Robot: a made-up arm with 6 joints.
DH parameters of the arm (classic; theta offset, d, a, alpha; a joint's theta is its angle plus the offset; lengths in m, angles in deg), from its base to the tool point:
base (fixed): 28.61 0 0.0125 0
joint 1: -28.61 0.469 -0.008 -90
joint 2: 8.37 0 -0.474 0
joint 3: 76.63 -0.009 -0.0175 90
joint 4: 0 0.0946 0.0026 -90
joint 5: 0 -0.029 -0.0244 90
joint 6: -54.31 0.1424 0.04 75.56
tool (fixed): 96.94 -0.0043 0 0
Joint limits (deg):
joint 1: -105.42..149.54
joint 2: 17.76..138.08
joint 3: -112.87..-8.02
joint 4: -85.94..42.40
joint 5: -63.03..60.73
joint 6: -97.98..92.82
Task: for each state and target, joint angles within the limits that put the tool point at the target. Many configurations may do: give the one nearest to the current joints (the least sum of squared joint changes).
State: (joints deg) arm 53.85 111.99 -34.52 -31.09 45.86 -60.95
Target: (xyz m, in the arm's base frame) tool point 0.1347 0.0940 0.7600
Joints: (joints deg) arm 74.42 80.98 -29.33 -19.01 44.31 -63.50
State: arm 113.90 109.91 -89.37 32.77 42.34 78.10
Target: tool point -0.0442 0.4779 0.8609
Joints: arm 95.06 113.88 -112.87 34.39 15.19 83.99
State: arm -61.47 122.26 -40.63 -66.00 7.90 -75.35
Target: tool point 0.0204 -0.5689 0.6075
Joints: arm -87.79 134.19 -73.41 -63.18 5.99 -73.10
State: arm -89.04 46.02 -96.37 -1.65 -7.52 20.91
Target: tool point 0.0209 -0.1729 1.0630
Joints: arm -69.31 78.49 -97.22 -3.24 -9.27 24.24
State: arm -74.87 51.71 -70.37 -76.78 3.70 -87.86
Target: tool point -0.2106 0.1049 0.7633
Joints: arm -48.77 17.76 -27.70 -56.19 46.73 -81.41
